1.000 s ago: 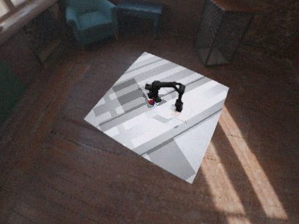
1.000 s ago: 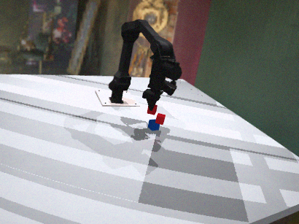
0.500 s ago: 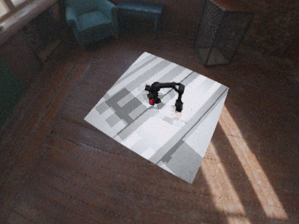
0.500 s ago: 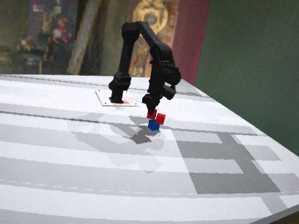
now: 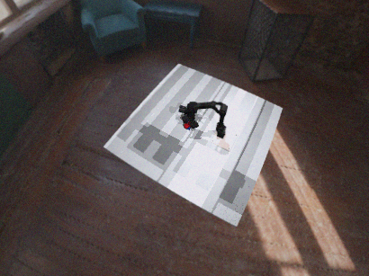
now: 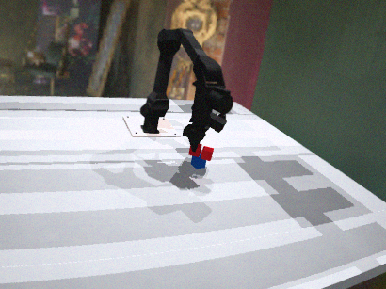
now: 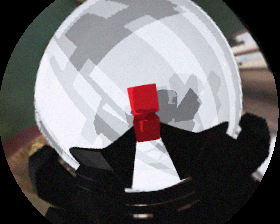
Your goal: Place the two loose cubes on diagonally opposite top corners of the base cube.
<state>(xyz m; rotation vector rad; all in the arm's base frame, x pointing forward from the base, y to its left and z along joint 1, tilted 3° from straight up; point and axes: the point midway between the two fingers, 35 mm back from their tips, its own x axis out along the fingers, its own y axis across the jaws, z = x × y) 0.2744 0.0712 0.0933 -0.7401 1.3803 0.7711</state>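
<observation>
Now: the blue base cube 1 cm ahead of my gripper tip, 2 cm to the left of it and 4 cm below it.
</observation>
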